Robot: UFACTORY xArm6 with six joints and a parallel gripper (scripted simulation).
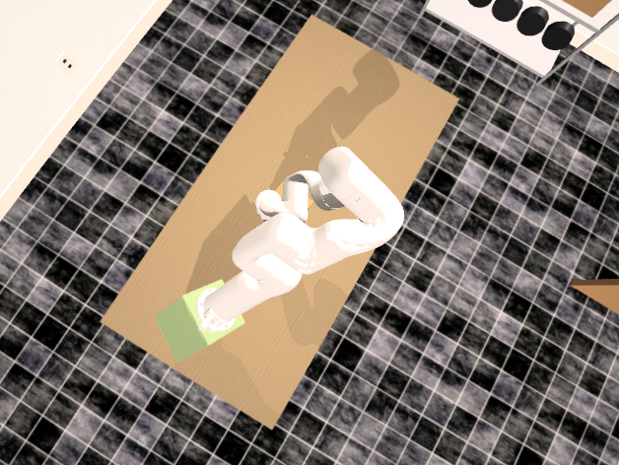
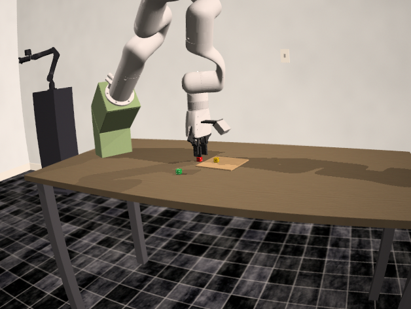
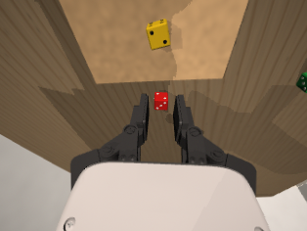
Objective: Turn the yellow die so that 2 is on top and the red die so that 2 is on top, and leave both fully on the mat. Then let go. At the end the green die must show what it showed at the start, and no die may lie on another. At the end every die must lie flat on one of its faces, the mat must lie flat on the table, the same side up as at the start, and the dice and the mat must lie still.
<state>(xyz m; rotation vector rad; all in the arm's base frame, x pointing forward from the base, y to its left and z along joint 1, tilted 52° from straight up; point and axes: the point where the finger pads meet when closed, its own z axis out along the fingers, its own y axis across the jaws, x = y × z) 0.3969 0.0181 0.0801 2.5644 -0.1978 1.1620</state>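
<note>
My hand is 10 mm past the red die and 30 mm above it. From my hand the other things lie so: green die: 30 mm behind, 160 mm to the right, 30 mm below; then tan mat: 90 mm ahead, 20 mm to the right, 40 mm below; then yellow die: 60 mm ahead, 20 mm to the right, 30 mm below.
</note>
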